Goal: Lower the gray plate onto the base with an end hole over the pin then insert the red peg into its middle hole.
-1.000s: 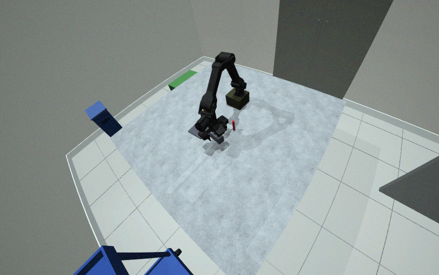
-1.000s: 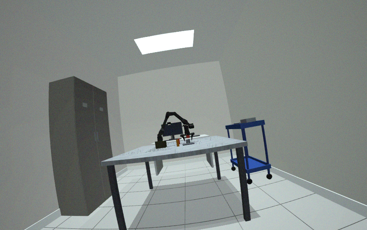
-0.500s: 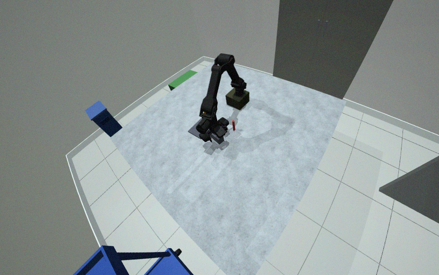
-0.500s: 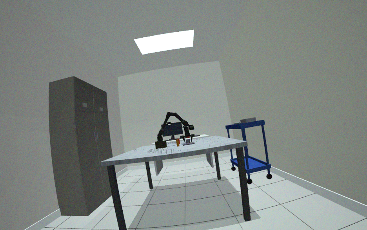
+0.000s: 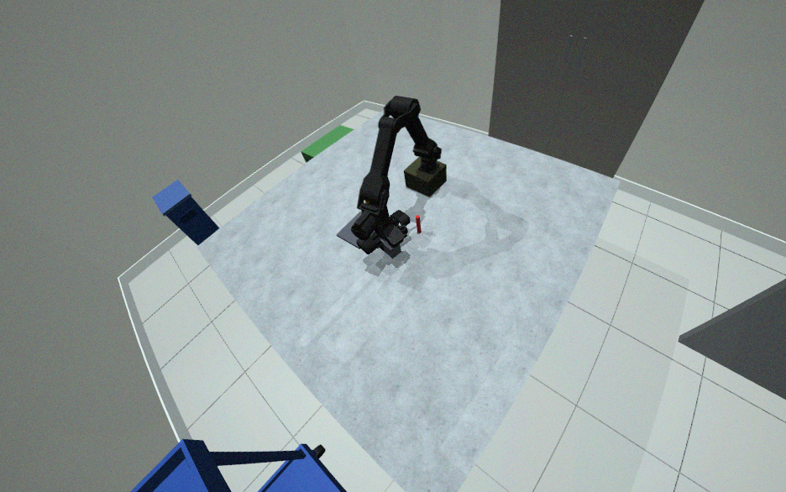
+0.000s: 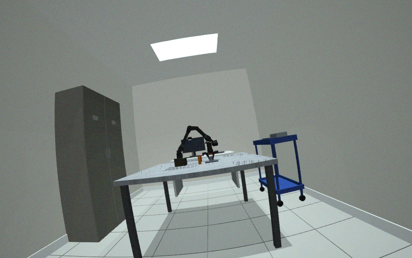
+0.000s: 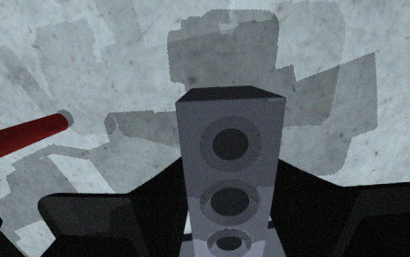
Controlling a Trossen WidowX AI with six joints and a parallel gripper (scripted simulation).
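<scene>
Right now my gripper tip is 2 cm past the flat square base and 13 cm to the left of it. The rest, counted from my gripper tip: orange cylinder 15 cm behind, 19 cm to the right, 3 cm above; red peg 11 cm behind, 6 cm to the left, 3 cm above; gray plate 3 cm above.
</scene>
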